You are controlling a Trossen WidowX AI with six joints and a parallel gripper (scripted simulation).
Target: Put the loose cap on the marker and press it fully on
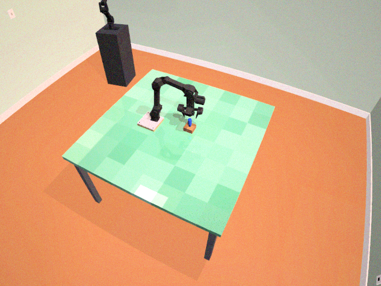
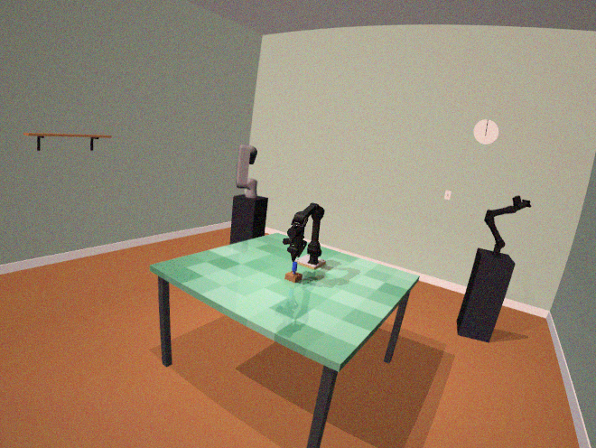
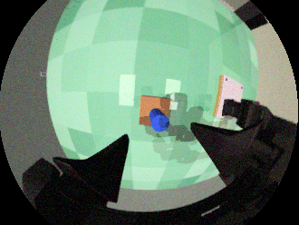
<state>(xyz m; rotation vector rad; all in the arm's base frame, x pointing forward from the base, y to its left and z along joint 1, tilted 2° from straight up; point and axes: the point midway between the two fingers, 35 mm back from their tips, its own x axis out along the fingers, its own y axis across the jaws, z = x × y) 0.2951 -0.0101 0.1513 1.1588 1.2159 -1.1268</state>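
My gripper tip is now 4 cm above the blue cap. Round my gripper tip: dark marker: 5 cm below.
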